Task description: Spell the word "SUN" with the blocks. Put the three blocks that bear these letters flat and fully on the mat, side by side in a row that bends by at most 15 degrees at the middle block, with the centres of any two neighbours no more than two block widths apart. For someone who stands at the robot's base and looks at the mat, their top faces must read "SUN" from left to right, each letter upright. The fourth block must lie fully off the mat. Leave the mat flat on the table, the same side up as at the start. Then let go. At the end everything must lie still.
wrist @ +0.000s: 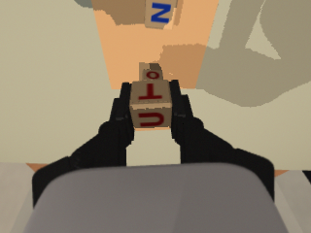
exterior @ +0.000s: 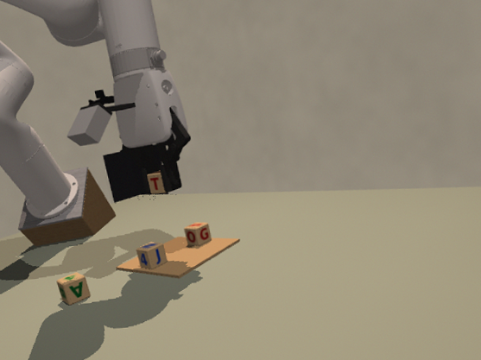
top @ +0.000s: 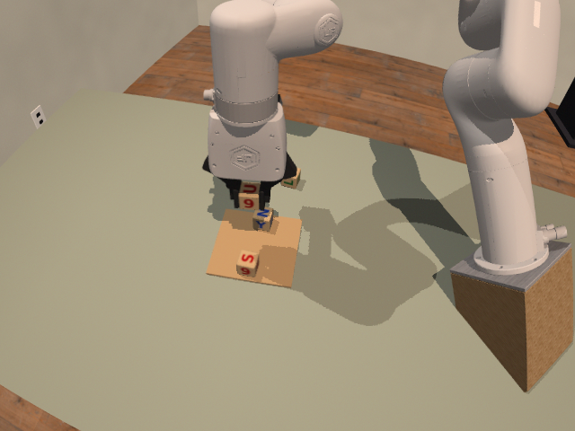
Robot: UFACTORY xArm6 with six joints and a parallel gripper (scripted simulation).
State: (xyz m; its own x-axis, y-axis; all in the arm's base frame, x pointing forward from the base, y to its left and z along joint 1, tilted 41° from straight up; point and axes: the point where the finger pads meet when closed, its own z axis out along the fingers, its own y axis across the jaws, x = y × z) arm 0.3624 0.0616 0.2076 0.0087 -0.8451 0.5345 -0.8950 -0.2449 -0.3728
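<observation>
My gripper is now 1 cm past the tan mat, 1 cm to the right of it and 12 cm above it. From my hand the other things lie so: U block (1 cm below); then N block (1 cm behind, 4 cm to the right, 11 cm below); then S block (5 cm to the left, 11 cm below).
</observation>
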